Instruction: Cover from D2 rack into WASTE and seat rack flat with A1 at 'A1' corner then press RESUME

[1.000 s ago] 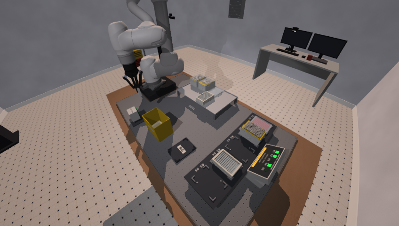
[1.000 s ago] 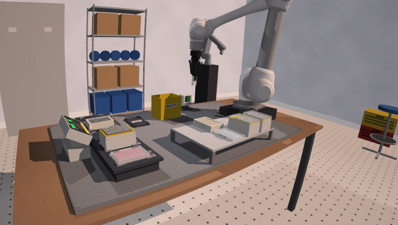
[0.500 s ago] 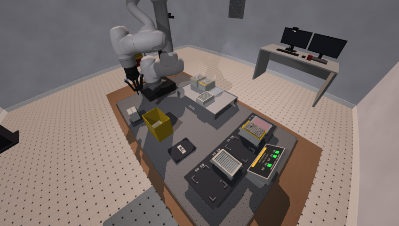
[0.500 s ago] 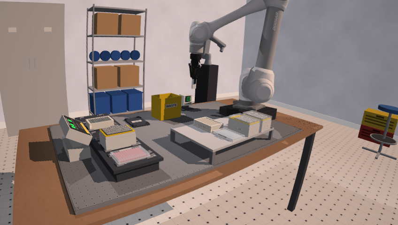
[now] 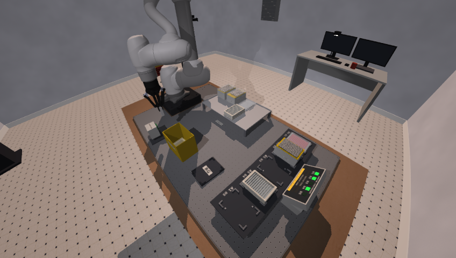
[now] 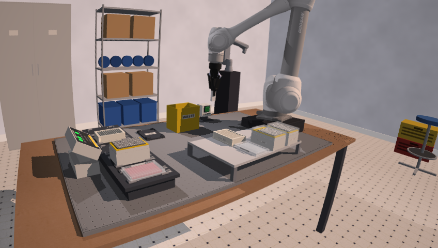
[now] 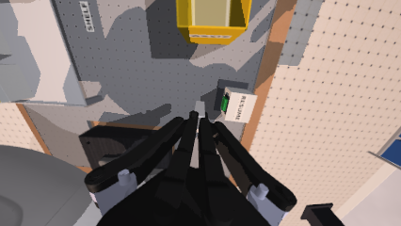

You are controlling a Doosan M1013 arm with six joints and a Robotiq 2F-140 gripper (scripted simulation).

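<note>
Right now the resume key box is 110 mm below my hand, 70 mm to the right of it and 20 mm behind it. Also, from my hand: reservoir (680 mm ahead, 110 mm below, 20 mm to the right); then yellow waste bin (200 mm ahead, 130 mm below, 50 mm to the right); then shelf (430 mm to the left, 260 mm ahead, 120 mm below).
</note>
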